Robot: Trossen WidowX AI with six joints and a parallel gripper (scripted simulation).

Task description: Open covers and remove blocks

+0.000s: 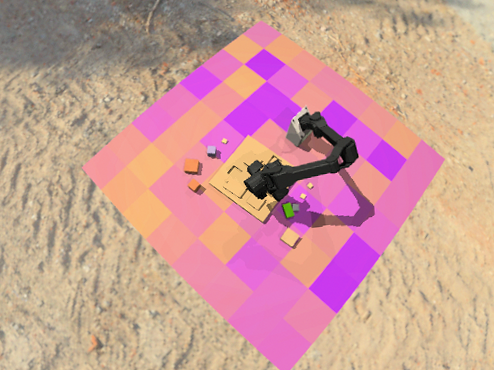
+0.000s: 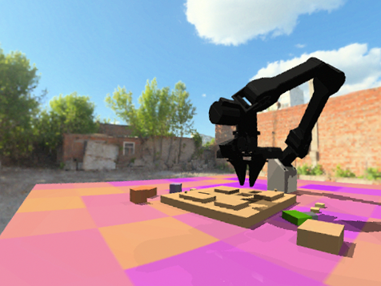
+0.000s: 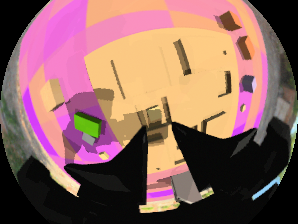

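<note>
Right now my gripper tip is 6 cm to the left of the tan puzzle board, 4 cm above it and 1 cm past it. Round my gripper tip: green block (14 cm to the left, 5 cm below, 1 cm behind); then greyish-purple block (30 cm to the right, 6 cm ahead, 4 cm below); then tan block (23 cm to the left, 7 cm ahead, 5 cm below).
</note>
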